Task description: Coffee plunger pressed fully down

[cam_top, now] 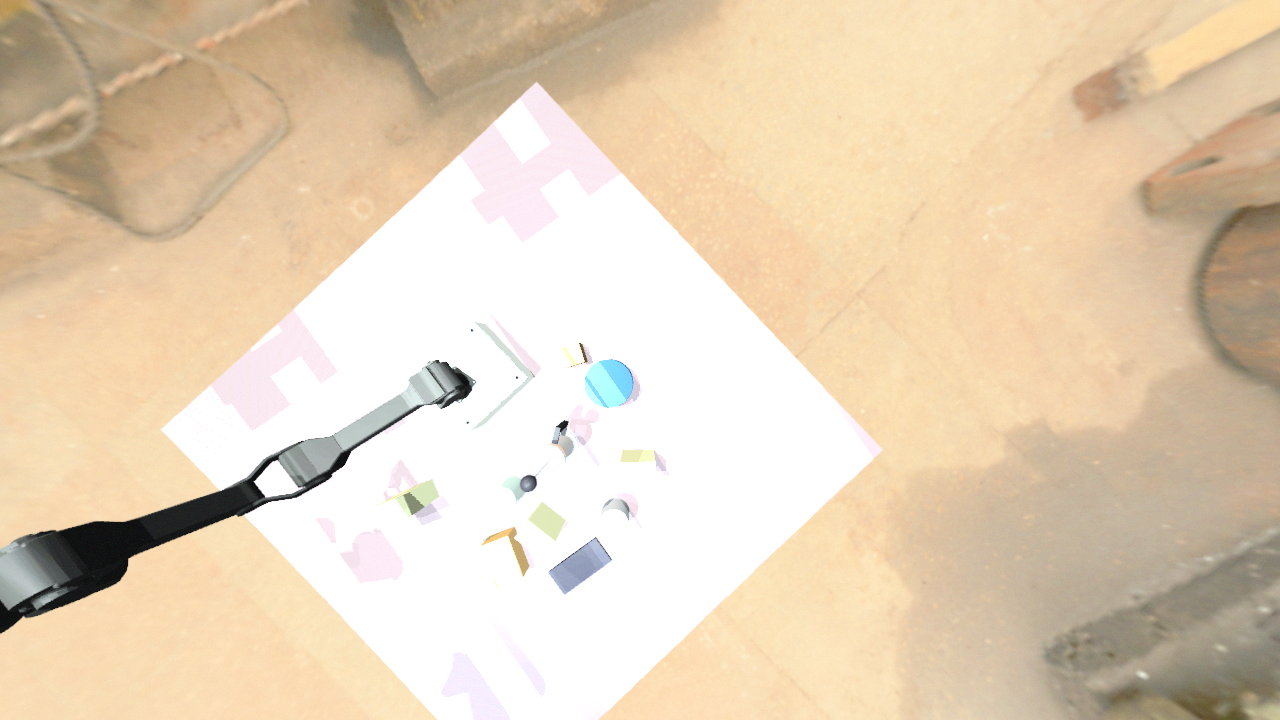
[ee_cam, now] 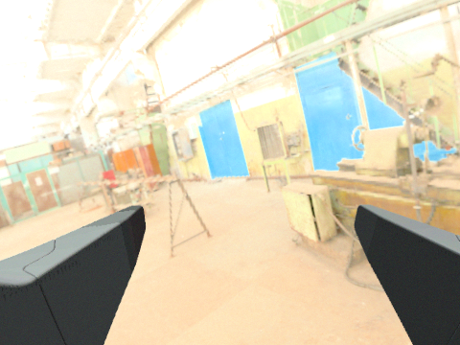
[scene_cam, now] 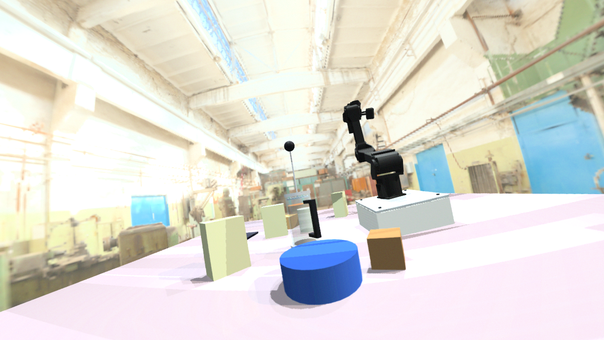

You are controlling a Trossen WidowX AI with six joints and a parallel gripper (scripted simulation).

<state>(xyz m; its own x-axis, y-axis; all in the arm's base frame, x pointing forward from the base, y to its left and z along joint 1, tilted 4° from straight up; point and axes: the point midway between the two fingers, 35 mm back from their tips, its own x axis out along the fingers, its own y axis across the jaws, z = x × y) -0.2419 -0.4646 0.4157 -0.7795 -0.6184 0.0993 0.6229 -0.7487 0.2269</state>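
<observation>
Right now my gripper tip is 530 mm short of the coffee press, 470 mm to the right of it and 400 mm above it. From my gripper tip the other things lie so: dark flat slab (750 mm ahead, 530 mm below, 240 mm to the left); white cylinder (750 mm ahead, 500 mm below, 400 mm to the left); brown cube (670 mm to the left, 510 mm below, 430 mm ahead).
</observation>
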